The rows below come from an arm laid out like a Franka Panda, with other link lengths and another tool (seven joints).
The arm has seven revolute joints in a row. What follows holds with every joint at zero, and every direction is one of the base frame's.
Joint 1 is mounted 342.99 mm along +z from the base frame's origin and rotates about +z.
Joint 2 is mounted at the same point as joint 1 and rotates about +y.
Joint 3 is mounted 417.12 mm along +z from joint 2 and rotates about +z.
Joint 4 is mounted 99.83 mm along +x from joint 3 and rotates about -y.
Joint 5 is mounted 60.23 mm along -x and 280.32 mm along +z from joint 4 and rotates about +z.
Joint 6 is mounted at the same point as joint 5 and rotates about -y.
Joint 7 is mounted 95.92 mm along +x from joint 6 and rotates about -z.
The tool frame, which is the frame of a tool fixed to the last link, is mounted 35 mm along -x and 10 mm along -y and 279.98 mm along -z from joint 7; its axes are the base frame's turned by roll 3.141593, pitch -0.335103 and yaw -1.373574 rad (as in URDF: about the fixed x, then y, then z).
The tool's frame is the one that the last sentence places.
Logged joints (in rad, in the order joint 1, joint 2, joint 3, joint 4, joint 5, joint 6, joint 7), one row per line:
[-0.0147 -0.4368 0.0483 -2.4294 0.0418 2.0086 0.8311]
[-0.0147 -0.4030 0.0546 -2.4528 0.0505 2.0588 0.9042]
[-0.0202 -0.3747 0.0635 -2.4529 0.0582 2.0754 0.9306]
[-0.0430 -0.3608 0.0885 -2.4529 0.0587 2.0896 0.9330]
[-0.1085 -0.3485 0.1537 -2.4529 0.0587 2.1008 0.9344]
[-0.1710 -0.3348 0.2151 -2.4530 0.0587 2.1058 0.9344]
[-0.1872 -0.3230 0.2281 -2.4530 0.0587 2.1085 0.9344]
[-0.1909 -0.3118 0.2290 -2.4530 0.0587 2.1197 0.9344]
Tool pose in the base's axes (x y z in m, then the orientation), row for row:
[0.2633 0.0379 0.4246 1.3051 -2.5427 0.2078]
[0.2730 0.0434 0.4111 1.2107 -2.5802 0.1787]
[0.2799 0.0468 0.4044 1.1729 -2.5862 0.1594]
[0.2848 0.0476 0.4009 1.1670 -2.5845 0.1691]
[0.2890 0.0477 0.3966 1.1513 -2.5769 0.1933]
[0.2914 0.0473 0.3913 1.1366 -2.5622 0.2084]
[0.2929 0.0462 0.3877 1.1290 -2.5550 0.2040]
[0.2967 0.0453 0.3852 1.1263 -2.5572 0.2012]
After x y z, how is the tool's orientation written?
As a rotation vector, in radians.
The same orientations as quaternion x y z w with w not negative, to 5 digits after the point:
[0.45110 -0.87888 0.07183 0.13755]
[0.41963 -0.89430 0.06194 0.14245]
[0.40783 -0.89925 0.05543 0.14814]
[0.40616 -0.89951 0.05885 0.14983]
[0.40200 -0.89978 0.06750 0.15566]
[0.39886 -0.89913 0.07313 0.16468]
[0.39727 -0.89904 0.07178 0.16959]
[0.39624 -0.89964 0.07078 0.16924]

